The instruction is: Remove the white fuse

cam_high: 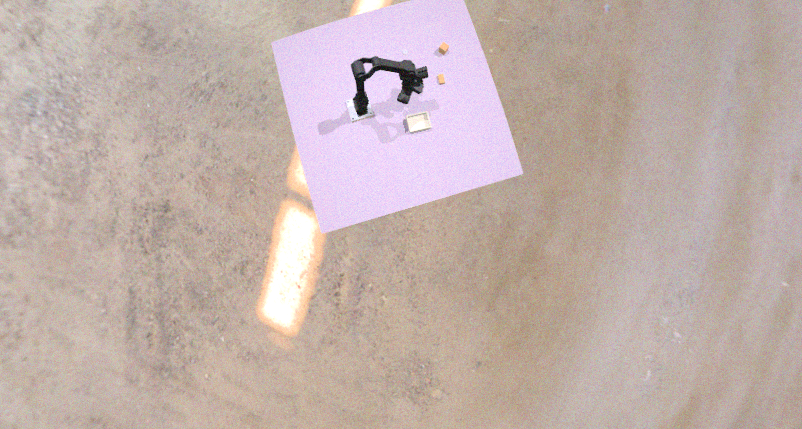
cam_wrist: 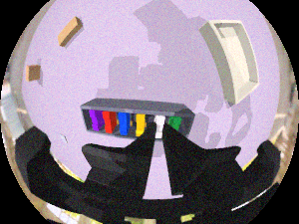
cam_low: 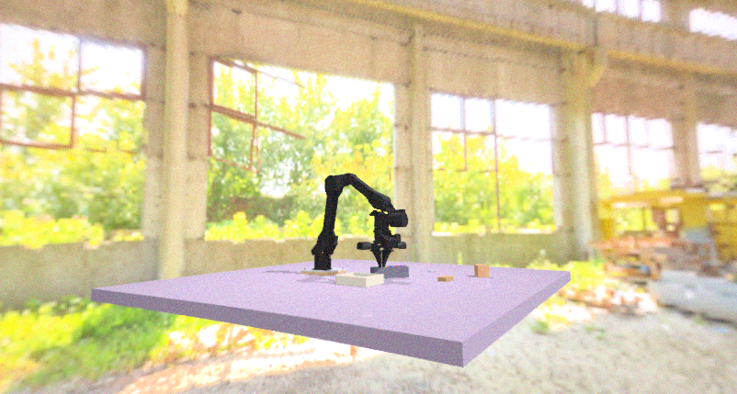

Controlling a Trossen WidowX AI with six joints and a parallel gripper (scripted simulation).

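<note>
Right now my gripper tip is 180 mm to the left of the tray, 30 mm above it and 10 mm short of it. The rest, counted from my gripper tip: white fuse: 10 mm below.
</note>
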